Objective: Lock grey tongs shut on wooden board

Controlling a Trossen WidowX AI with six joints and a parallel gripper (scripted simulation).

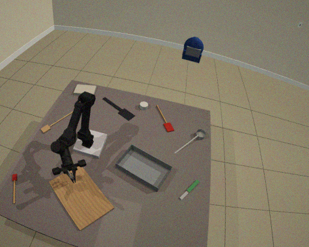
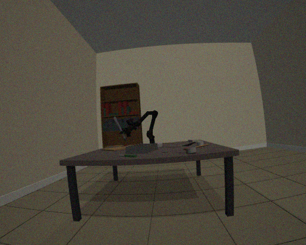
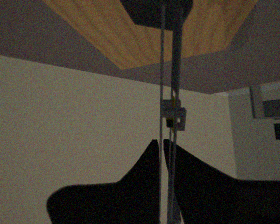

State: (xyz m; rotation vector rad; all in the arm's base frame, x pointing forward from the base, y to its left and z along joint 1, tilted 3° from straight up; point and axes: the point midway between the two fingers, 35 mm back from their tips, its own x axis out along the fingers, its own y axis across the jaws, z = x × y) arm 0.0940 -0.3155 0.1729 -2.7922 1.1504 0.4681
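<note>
The wooden board is 17 cm below my gripper tip. From my gripper tip the other things lie so: roasting tin (33 cm to the left, 29 cm ahead, 15 cm below); then red spatula (80 cm to the left, 31 cm ahead, 17 cm below); then black spatula (77 cm to the left, 17 cm below, 6 cm behind).
</note>
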